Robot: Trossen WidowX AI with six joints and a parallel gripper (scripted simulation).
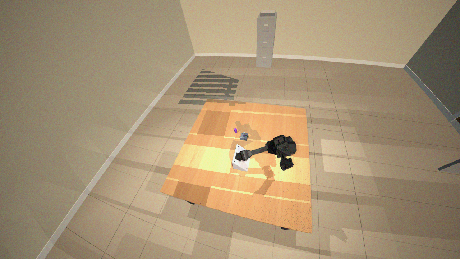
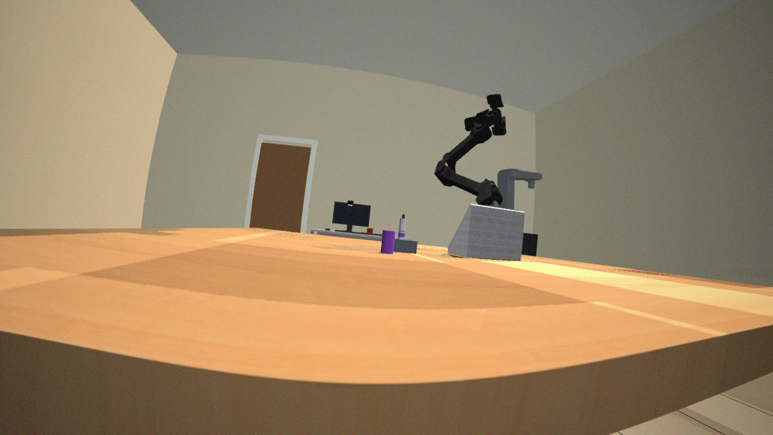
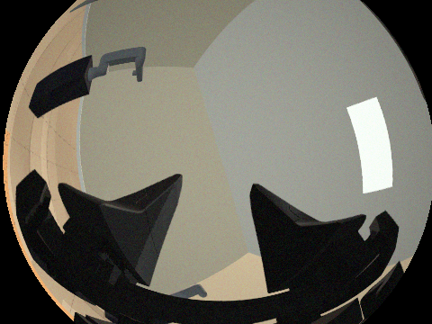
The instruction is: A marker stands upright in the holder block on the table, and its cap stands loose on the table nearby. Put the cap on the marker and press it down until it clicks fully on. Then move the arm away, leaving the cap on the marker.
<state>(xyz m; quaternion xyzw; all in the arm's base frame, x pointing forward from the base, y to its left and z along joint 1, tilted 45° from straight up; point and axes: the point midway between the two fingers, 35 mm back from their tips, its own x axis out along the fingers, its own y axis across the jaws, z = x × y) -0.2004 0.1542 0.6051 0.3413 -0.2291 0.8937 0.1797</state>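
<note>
The purple cap is 60 cm ahead of my gripper tip, 43 cm to the left of it and 64 cm below it. The rest, counted from my gripper tip: grey holder block (54 cm ahead, 33 cm to the left, 65 cm below).
</note>
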